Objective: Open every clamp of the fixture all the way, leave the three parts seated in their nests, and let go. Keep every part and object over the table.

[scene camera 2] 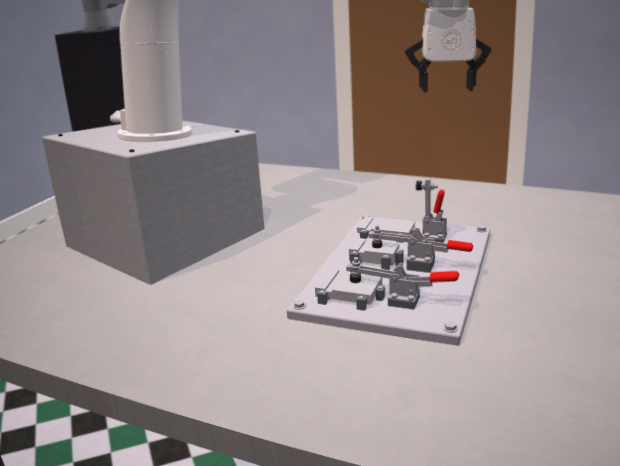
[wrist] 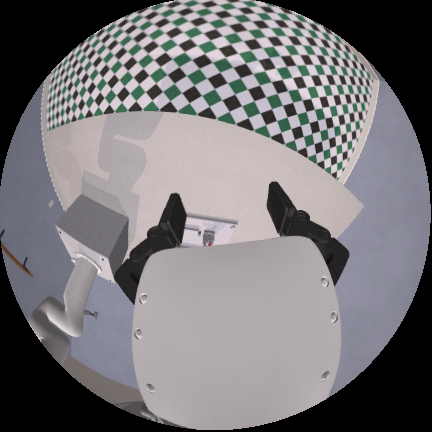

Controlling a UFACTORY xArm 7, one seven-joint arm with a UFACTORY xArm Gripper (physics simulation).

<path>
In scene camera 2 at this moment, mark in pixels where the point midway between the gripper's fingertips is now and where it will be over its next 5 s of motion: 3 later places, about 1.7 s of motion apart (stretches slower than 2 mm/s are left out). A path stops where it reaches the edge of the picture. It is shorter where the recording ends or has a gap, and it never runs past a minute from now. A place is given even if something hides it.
My gripper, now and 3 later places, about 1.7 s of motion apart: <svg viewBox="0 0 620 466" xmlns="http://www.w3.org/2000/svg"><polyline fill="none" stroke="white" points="447,90 500,125 482,153 449,223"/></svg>
</path>
